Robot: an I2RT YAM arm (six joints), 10 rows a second.
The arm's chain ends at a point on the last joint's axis. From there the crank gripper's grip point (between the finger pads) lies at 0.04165 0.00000 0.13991 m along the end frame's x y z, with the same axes.
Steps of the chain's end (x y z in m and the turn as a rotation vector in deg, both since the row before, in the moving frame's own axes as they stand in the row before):
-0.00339, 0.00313, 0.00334, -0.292, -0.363, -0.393
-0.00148, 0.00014, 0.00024, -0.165, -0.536, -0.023
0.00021, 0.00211, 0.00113, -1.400, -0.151, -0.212
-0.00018, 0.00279, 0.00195, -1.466, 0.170, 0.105
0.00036, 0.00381, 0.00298, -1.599, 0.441, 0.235
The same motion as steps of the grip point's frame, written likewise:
-0.00428, 0.00356, 0.00360, -0.292, -0.363, -0.393
-0.00279, 0.00053, 0.00062, -0.165, -0.536, -0.023
-0.00015, 0.00538, 0.00120, -1.400, -0.151, -0.212
0.00023, 0.00644, 0.00178, -1.466, 0.170, 0.105
0.00143, 0.00788, 0.00260, -1.599, 0.441, 0.235

